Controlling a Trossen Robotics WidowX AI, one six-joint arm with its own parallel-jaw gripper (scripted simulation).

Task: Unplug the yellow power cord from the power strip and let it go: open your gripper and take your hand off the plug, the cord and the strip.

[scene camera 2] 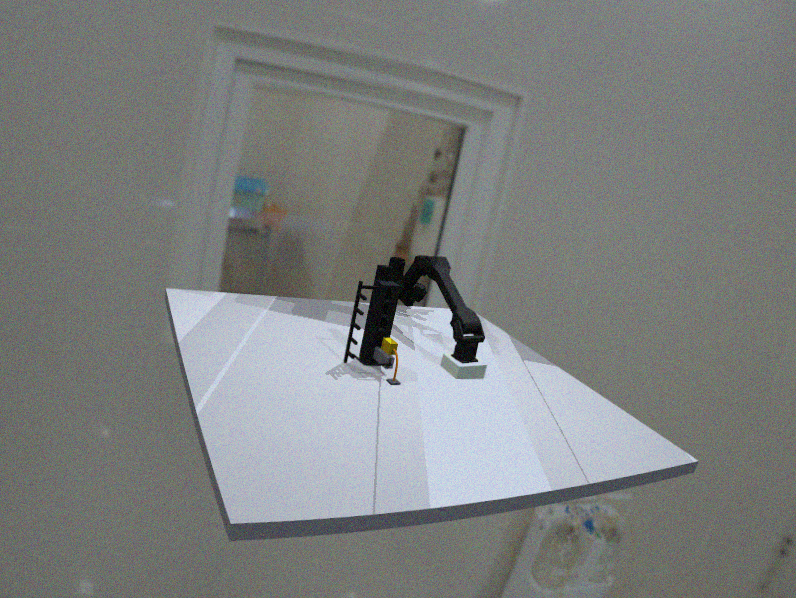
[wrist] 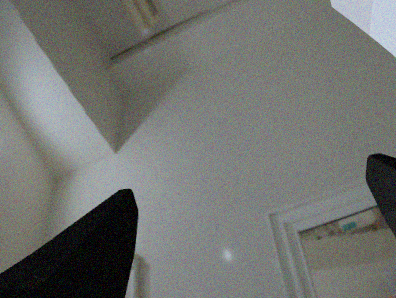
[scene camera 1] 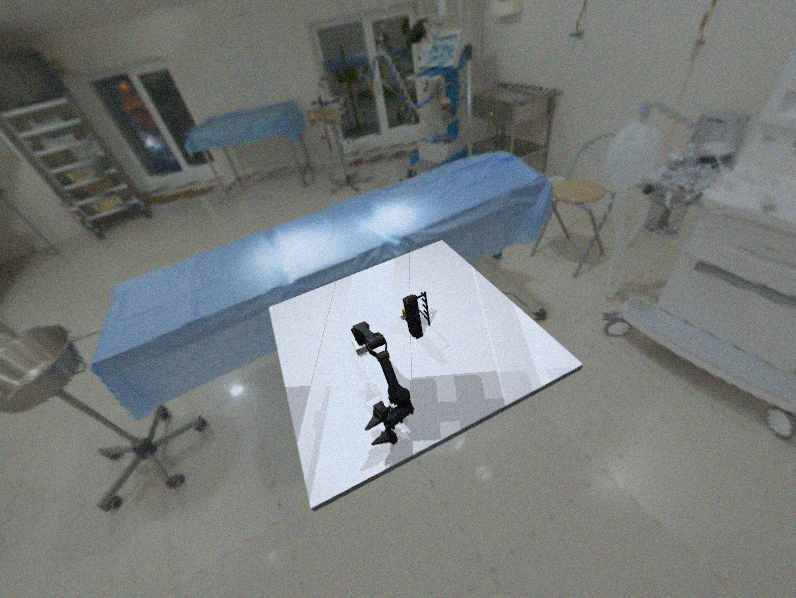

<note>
My gripper [scene camera 1: 368, 437] is open, holding nothing.
My gripper also shows in the wrist view [wrist: 252, 184].
</note>
